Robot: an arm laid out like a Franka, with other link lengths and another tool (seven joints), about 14 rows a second.
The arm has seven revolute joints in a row. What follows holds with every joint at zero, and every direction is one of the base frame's.
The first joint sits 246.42 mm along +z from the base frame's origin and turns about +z.
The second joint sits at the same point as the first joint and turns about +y.
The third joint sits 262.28 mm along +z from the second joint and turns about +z.
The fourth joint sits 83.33 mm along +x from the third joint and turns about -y.
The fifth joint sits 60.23 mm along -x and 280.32 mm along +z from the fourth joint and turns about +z.
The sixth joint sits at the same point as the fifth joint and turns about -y.
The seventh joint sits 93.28 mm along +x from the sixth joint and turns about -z.
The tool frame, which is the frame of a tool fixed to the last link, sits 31 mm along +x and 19 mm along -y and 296.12 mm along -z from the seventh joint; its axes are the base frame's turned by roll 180, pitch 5 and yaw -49.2 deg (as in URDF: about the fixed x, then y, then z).
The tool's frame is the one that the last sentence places.
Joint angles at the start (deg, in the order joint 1, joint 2, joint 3, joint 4, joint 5, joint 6, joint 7):
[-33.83, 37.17, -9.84, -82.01, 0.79, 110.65, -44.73]
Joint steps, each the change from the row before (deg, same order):
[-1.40, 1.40, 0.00, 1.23, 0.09, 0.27, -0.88]
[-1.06, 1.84, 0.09, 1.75, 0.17, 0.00, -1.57]
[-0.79, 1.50, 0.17, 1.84, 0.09, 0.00, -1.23]
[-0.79, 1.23, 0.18, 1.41, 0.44, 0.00, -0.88]
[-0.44, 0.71, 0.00, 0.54, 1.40, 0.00, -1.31]
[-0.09, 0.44, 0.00, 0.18, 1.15, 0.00, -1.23]
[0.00, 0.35, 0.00, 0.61, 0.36, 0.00, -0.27]
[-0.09, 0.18, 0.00, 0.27, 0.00, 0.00, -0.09]
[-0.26, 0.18, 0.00, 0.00, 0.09, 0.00, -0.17]
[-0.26, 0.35, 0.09, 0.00, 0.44, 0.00, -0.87]
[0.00, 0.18, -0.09, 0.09, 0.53, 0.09, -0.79]
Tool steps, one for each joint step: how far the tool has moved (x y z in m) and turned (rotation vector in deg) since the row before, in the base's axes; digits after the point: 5 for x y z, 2 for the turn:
[-0.00621, -0.01241, -0.00610, -0.01, -0.03, -0.42]
[-0.00282, -0.00855, -0.00798, 0.29, 0.04, 0.66]
[0.00078, -0.00747, -0.00413, -0.03, -0.27, 0.71]
[0.00021, -0.00541, -0.00419, 0.26, -0.41, 0.16]
[0.00160, 0.00096, -0.00422, 1.07, -0.80, 0.25]
[0.00254, 0.00358, -0.00353, 0.98, -0.61, 0.60]
[0.00317, -0.00054, 0.00016, 0.03, -0.41, 0.16]
[0.00014, -0.00127, -0.00019, -0.07, -0.05, 0.03]
[-0.00227, -0.00108, -0.00189, 0.19, 0.07, -0.13]
[-0.00096, 0.00145, -0.00372, 0.63, -0.12, 0.45]
[0.00135, 0.00090, -0.00107, 0.33, -0.36, 0.48]

